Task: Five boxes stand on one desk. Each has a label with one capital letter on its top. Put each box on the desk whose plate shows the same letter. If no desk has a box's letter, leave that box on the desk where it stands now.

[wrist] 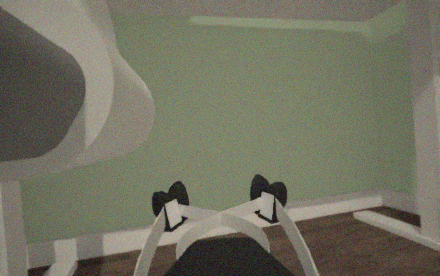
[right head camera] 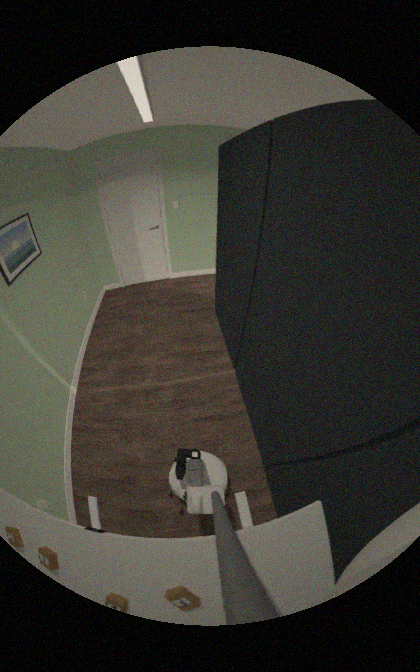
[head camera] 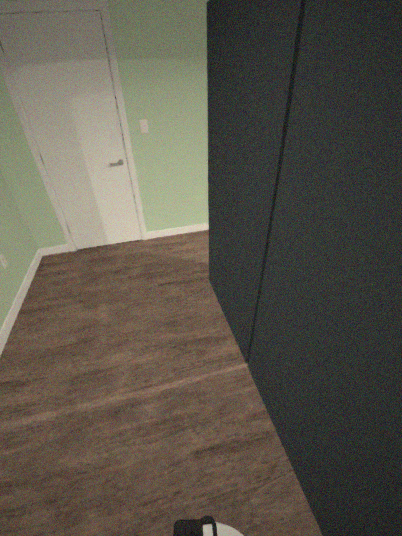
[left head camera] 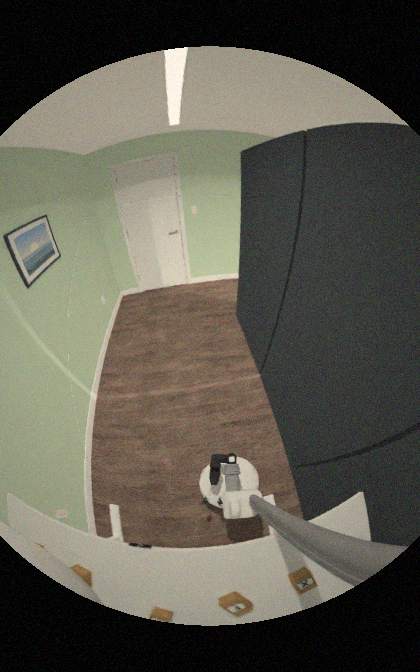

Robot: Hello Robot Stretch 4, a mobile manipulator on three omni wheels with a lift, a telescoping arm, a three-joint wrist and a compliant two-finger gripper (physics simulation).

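A white desk [left head camera: 190,570] [right head camera: 150,555] runs along the bottom of both side head views. Several orange-brown boxes stand on it. One box [left head camera: 296,574] at the right of the left head view has a label that reads X. Another box [left head camera: 230,597] [right head camera: 175,593] has a label too small to read surely. More boxes [left head camera: 161,614] [right head camera: 48,558] show near the lower rim. No plate letter is readable. My gripper [wrist: 219,193] is open and empty in the wrist view, facing the green wall. The wrist stands beyond the desk's edge, above the floor.
A tall dark partition [head camera: 320,225] [left head camera: 345,300] [right head camera: 320,300] stands on the right. A white door [head camera: 75,150] [left head camera: 150,225] is in the far wall. A framed picture [left head camera: 34,250] [right head camera: 19,247] hangs on the left wall. A white desk foot [wrist: 395,227] shows at the lower right.
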